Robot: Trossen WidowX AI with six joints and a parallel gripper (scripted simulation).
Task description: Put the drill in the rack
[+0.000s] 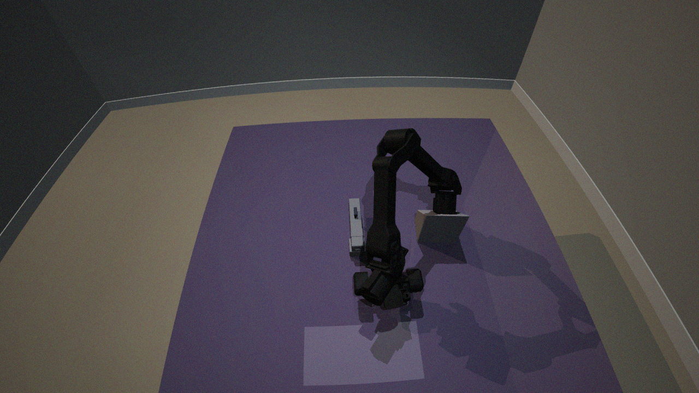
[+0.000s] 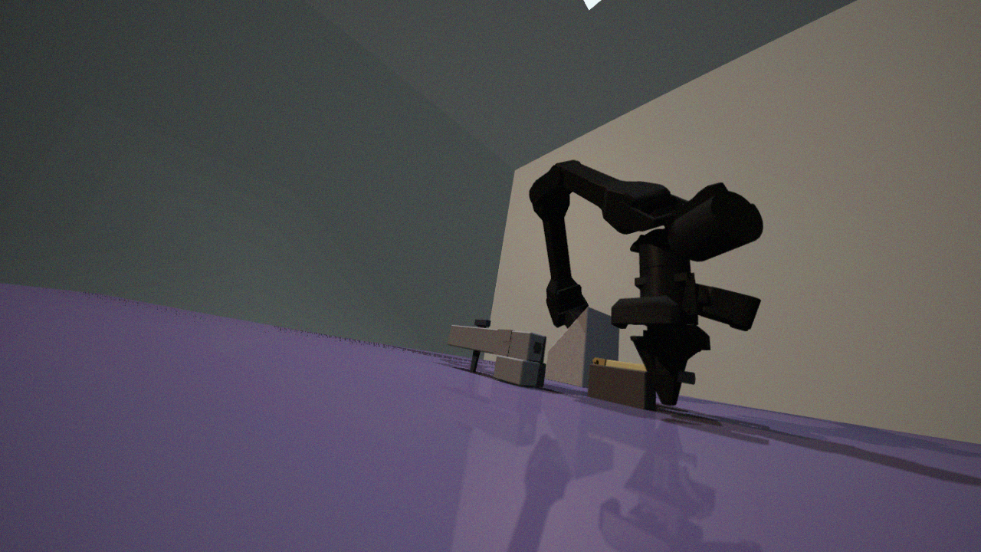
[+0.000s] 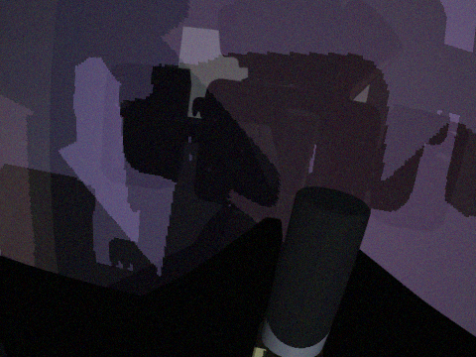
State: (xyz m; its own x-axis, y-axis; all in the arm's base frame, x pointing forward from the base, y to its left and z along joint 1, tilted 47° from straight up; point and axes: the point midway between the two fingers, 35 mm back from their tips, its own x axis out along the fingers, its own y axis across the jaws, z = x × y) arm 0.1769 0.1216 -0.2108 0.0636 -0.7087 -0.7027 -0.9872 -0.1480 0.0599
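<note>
My gripper tip is 40 mm to the left of the drill and 30 mm below it. From my gripper tip the other things lie so: rack 50 mm to the right, 10 mm ahead, 10 mm above; then small dark key 240 mm to the right, 110 mm ahead, 40 mm above; then grey housing 210 mm to the right, 110 mm ahead, 30 mm above.
</note>
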